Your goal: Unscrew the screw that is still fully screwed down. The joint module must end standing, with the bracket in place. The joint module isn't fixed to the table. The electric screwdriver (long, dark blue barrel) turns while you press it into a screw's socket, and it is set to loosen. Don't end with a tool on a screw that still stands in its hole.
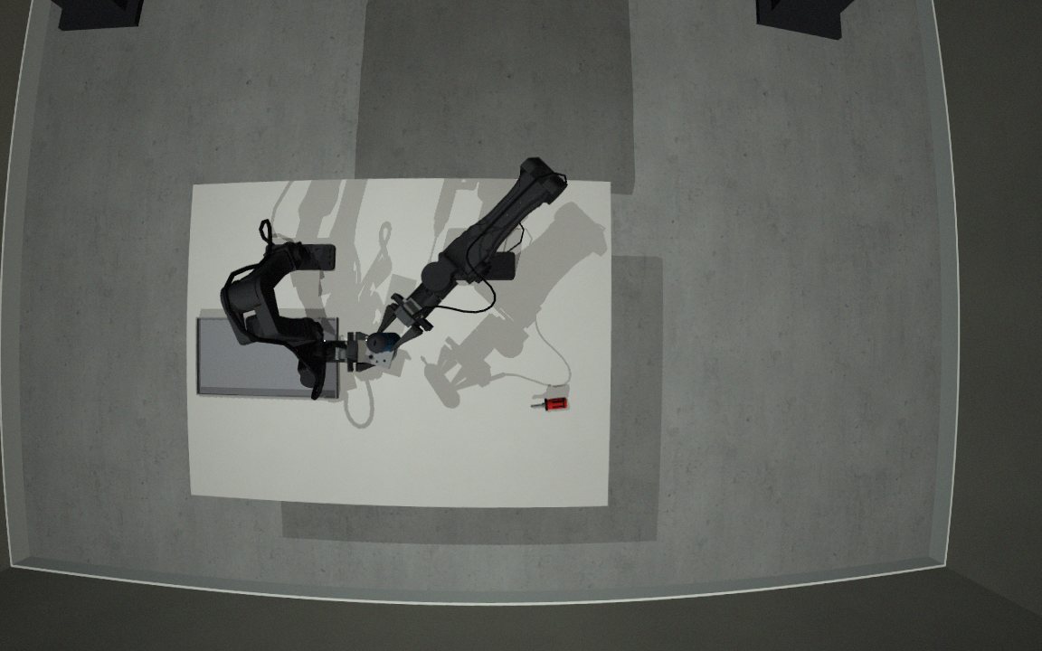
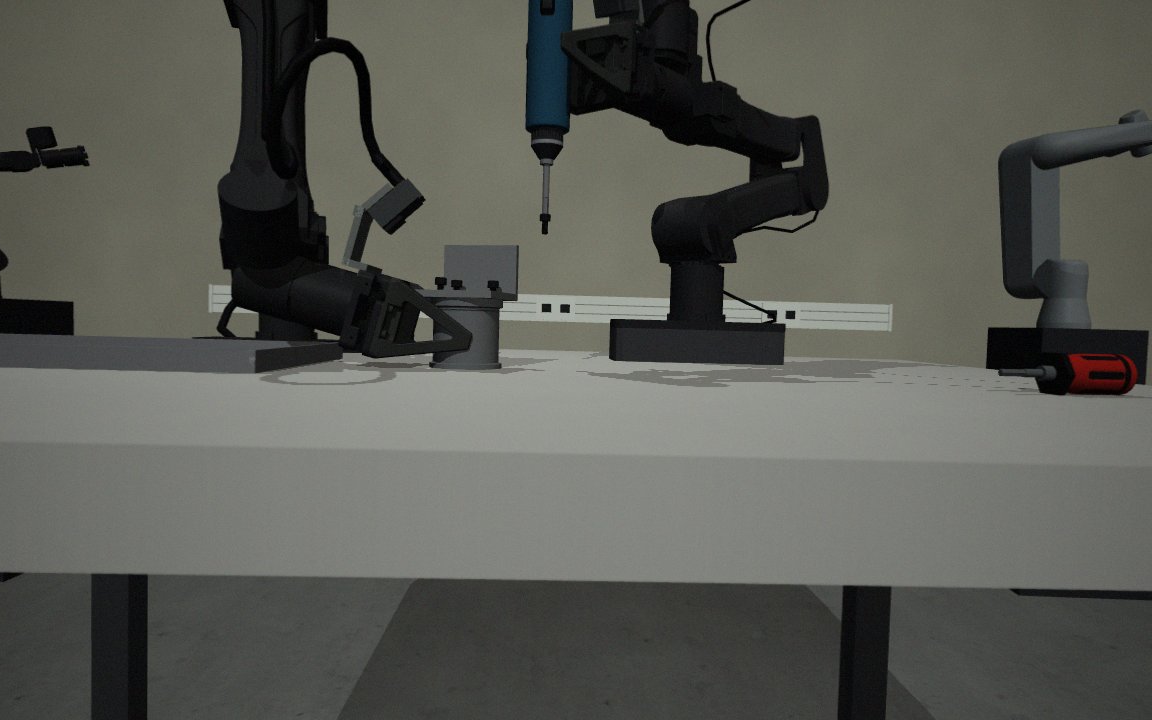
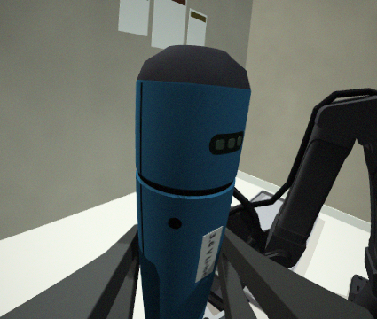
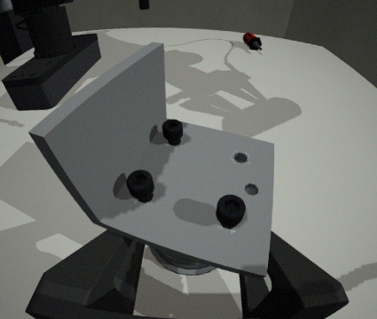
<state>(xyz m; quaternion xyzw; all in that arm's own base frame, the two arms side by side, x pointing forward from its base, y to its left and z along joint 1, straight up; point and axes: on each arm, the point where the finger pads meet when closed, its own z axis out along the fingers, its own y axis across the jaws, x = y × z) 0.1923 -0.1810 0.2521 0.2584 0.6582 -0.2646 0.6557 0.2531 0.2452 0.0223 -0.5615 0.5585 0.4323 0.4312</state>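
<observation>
My right hand is right at the joint module. Also, from my right hand: flat grey plate: 4 cm ahead, 34 cm to the right, 2 cm below; then grey l-shaped bracket: 5 cm above; then screwdriver bit: 4 cm behind, 7 cm to the left, 13 cm above.
</observation>
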